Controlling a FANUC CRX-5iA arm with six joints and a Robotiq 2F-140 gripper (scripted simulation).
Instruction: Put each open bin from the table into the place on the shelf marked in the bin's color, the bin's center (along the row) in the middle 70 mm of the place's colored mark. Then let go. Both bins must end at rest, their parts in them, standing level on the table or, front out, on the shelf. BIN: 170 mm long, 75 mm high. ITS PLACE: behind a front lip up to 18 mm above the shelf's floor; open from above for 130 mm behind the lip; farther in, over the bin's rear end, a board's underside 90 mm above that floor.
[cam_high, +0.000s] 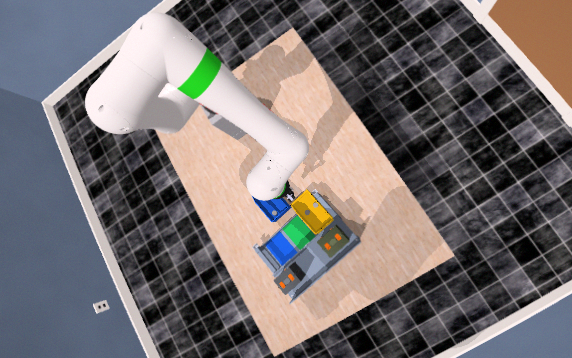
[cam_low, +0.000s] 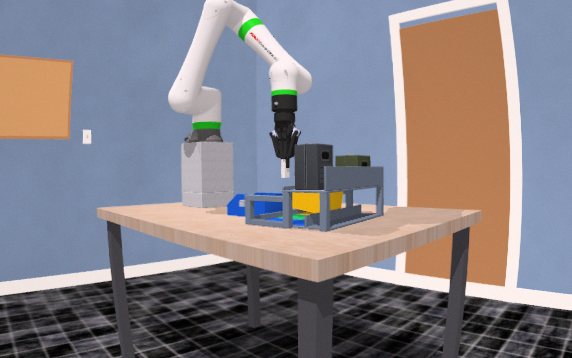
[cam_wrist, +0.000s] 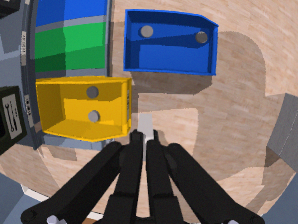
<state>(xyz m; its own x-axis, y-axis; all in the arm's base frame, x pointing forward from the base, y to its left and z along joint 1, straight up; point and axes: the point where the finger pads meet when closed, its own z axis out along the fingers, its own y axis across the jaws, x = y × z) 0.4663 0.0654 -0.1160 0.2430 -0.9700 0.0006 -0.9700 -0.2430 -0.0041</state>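
The yellow bin lies 110 mm ahead of my hand, 30 mm to the left of it and 100 mm below it. The rest, counted from my hand: dark box: 320 mm ahead, 160 mm to the right; then blue bin: 20 mm behind, 120 mm to the right, 120 mm below.
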